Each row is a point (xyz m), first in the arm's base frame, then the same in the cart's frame.
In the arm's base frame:
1: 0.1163 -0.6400 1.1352
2: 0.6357 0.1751 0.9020
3: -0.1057 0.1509 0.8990
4: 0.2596 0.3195 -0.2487
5: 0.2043 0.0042 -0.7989
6: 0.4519 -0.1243 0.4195
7: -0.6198 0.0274 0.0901
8: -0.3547 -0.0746 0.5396
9: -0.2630 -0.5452 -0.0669
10: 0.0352 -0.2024 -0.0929
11: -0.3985 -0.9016 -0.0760
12: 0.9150 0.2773 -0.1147
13: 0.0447 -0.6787 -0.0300
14: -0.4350 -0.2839 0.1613
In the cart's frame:
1: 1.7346 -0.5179 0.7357
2: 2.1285 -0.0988 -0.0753
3: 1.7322 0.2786 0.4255
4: 1.1019 0.2776 -0.6146
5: 0.5325 0.0669 -0.8059
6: 1.5504 -0.2303 -0.1442
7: 0.7971 0.4874 0.3001
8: 1.2425 0.2386 0.4498
9: 0.6483 -0.1792 0.1851
10: 0.9108 -0.0491 -0.1631
11: 0.4382 -0.4065 0.4079
12: 1.5296 -0.1156 -0.9489
13: 0.7867 -0.4585 0.0557
14: 0.8319 0.1227 0.3434

